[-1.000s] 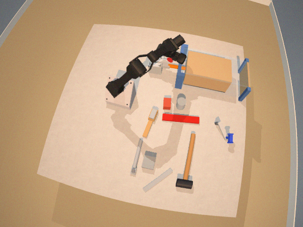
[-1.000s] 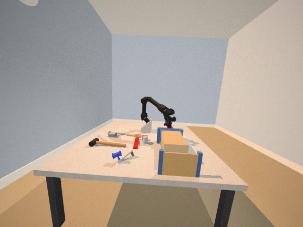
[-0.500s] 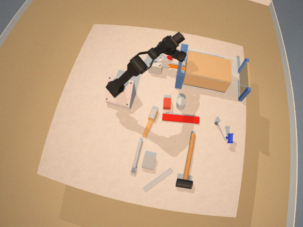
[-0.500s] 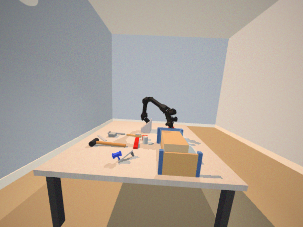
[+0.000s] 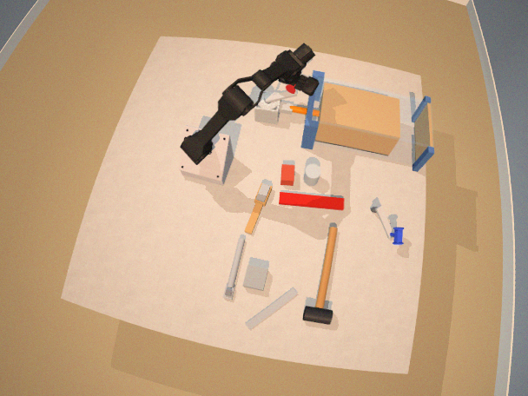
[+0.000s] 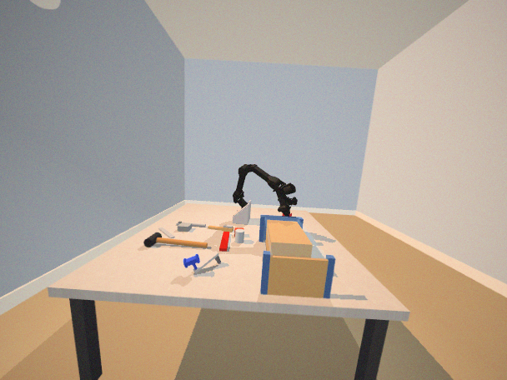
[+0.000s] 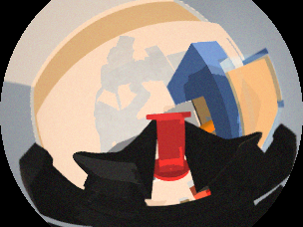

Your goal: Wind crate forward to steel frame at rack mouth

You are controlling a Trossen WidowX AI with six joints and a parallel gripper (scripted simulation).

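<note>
Right now the blue frame is 70 mm to the right of my gripper tip, 60 mm ahead of it and 20 mm below it. Round my gripper tip: winch (110 mm behind, 100 mm below, 70 mm to the right); then red knob (20 mm to the right, 10 mm behind); then red bar (410 mm to the right, 120 mm below, 110 mm ahead).
</note>
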